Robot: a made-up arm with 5 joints.
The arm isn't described. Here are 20 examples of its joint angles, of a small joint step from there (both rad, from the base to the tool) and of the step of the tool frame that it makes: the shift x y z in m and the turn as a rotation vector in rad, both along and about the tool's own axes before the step.
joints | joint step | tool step
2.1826 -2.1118 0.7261 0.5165 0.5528 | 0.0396 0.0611 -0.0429 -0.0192 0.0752 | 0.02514 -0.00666 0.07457 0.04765 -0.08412 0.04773
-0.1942 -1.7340 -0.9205 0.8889 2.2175 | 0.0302 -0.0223 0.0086 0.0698 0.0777 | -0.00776 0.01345 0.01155 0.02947 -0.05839 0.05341
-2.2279 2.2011 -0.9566 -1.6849 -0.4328 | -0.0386 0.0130 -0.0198 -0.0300 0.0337 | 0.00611 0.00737 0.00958 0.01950 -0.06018 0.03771
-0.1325 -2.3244 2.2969 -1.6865 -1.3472 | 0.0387 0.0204 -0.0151 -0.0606 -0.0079 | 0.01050 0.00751 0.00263 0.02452 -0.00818 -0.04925
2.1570 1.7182 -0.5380 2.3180 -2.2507 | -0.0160 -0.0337 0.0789 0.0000 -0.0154 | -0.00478 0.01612 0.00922 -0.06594 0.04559 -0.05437
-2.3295 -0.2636 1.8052 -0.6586 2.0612 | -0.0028 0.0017 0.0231 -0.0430 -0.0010 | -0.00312 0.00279 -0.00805 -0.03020 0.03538 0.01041
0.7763 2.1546 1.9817 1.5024 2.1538 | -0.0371 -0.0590 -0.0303 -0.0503 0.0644 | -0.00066 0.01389 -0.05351 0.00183 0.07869 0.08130
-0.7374 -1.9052 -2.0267 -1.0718 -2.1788 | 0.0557 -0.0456 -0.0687 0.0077 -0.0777 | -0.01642 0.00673 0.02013 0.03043 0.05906 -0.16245
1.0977 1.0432 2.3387 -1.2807 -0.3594 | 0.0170 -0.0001 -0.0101 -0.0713 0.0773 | 0.00111 0.01639 0.02230 0.01696 -0.08078 0.07323
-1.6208 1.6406 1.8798 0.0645 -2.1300 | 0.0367 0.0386 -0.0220 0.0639 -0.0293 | -0.00768 0.01401 0.00359 -0.04997 0.00311 -0.07427
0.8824 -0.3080 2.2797 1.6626 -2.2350 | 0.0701 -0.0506 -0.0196 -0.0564 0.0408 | -0.03422 0.03272 -0.01758 0.08733 0.00252 -0.00919
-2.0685 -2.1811 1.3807 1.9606 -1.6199 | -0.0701 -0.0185 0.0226 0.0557 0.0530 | 0.01499 0.02568 -0.00160 -0.00279 -0.00030 -0.01635
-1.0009 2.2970 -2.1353 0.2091 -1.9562 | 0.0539 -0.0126 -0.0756 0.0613 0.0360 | -0.01245 -0.01052 0.00776 -0.12330 0.07674 0.02992
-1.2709 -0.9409 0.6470 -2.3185 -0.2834 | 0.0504 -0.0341 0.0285 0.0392 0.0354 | -0.02982 -0.00223 0.00477 0.00456 0.09600 0.08602
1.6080 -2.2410 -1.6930 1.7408 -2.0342 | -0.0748 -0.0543 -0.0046 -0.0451 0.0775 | -0.00024 0.02593 -0.00965 -0.03211 0.05867 0.04346
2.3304 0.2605 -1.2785 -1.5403 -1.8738 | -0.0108 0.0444 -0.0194 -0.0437 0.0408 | -0.01256 0.01369 0.00276 0.04490 0.05683 0.01137
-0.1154 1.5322 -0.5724 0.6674 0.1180 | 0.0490 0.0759 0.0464 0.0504 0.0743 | -0.00496 0.01270 -0.02436 -0.08495 0.02465 0.10728
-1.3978 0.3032 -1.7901 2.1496 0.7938 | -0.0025 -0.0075 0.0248 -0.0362 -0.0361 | 0.00696 -0.02021 0.01856 -0.01408 -0.04007 -0.05125
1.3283 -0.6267 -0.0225 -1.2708 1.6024 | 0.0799 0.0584 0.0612 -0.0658 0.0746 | -0.05451 0.05208 -0.06023 -0.11821 0.08587 0.18525
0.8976 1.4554 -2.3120 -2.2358 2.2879 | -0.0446 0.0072 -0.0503 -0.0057 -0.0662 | -0.01542 -0.03870 -0.00617 -0.02151 0.02530 -0.13184
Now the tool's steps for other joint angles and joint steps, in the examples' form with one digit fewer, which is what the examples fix.
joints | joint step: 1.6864 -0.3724 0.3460 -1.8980 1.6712 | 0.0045 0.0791 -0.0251 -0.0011 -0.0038
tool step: -0.0073 -0.0101 -0.0463 -0.0718 0.0398 -0.0147
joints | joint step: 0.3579 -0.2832 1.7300 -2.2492 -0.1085 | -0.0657 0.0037 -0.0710 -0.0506 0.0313
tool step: 0.0716 -0.0221 -0.0353 -0.0846 -0.0763 -0.0672
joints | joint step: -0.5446 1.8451 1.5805 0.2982 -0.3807 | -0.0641 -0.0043 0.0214 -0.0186 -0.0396
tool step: -0.0022 -0.0190 -0.0345 -0.0523 0.0246 -0.0453
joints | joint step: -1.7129 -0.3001 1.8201 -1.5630 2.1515 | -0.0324 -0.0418 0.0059 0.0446 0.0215
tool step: -0.0109 -0.0201 0.0319 -0.0014 -0.0456 -0.0022
